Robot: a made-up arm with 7 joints. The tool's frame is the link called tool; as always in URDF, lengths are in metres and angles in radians.
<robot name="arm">
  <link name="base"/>
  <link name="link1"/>
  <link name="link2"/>
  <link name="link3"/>
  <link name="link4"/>
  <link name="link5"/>
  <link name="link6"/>
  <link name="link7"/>
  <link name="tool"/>
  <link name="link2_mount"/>
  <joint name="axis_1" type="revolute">
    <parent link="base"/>
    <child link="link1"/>
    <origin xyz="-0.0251 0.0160 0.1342" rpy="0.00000 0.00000 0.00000"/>
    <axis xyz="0 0.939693 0.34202"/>
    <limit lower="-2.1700" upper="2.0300"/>
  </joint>
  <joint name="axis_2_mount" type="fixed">
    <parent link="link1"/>
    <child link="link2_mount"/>
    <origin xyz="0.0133 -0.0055 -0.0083" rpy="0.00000 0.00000 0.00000"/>
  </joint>
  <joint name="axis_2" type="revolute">
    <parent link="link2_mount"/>
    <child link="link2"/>
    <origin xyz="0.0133 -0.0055 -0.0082" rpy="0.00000 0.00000 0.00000"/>
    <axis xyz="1 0 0"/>
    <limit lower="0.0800" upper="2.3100"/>
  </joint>
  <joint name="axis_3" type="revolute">
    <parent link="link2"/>
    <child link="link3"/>
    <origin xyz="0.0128 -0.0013 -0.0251" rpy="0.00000 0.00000 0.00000"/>
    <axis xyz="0 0 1"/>
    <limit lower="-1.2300" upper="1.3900"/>
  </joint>
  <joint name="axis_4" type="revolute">
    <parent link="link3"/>
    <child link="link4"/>
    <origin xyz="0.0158 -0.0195 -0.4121" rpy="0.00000 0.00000 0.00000"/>
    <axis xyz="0 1 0"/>
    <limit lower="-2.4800" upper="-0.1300"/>
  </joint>
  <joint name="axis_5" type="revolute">
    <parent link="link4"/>
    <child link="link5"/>
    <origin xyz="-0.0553 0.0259 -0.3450" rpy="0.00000 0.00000 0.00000"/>
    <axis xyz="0 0 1"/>
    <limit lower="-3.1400" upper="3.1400"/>
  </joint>
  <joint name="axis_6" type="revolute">
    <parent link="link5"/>
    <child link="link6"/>
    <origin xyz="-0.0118 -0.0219 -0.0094" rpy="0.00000 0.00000 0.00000"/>
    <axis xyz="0 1 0"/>
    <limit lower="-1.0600" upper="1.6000"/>
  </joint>
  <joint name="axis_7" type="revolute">
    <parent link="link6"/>
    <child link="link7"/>
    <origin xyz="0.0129 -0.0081 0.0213" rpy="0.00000 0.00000 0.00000"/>
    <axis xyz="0 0 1"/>
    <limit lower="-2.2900" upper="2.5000"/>
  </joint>
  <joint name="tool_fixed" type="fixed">
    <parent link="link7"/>
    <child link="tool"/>
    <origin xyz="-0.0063 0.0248 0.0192" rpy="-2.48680 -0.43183 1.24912"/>
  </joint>
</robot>
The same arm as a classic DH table. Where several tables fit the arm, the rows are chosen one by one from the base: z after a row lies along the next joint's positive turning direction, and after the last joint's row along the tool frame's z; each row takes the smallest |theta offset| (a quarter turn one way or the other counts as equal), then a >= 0, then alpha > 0; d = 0 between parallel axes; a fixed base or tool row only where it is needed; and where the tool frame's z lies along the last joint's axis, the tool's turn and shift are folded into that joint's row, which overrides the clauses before.
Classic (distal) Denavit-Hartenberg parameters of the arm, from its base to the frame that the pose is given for. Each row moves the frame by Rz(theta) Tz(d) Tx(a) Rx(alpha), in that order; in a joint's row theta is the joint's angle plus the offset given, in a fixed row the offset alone. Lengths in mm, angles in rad.
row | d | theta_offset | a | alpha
base (fixed) | 128.4 | 0 | -25.1 | -1.2218
axis_1 | 1 | 1.5708 | 11.7 | 1.5708
axis_2 | 39.4 | 1.2218 | -1.3 | -1.5708
axis_3 | -437.2 | -1.5708 | 15.8 | -1.5708
axis_4 | 6.4 | 0 | -55.3 | 1.5708
axis_5 | -354.4 | 0 | -11.8 | -1.5708
axis_6 | -30 | 0 | 12.9 | 1.5708
axis_7 | 63.8 | 0.75 | 12.3 | -2.3751
tool (fixed) | 32.4 | -0.6478 | 0 | 0
Joint limits (rad, base to tool): -2.17..2.03 0.08..2.31 -1.23..1.39 -2.48..-0.13 -3.14..3.14 -1.06..1.6 -2.29..2.5

